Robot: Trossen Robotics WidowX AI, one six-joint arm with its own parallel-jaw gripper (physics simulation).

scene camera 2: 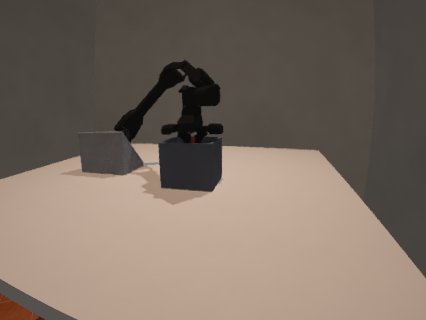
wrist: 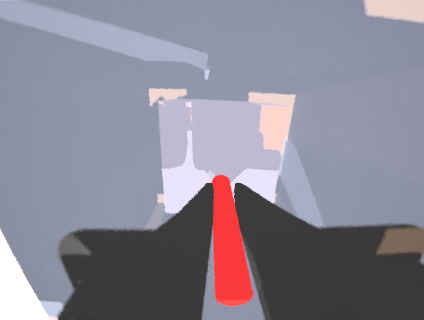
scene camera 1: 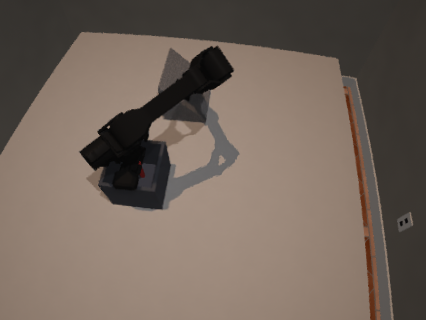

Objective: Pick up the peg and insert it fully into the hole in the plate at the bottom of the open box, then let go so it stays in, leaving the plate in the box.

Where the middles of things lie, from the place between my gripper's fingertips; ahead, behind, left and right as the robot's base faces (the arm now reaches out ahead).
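Dark box (scene camera 2: 185,166), 2 cm below my hand. Counted from my hand: red peg (wrist: 233,286), 1 cm to the left, 2 cm above; pale plate (wrist: 200,139), 5 cm below.
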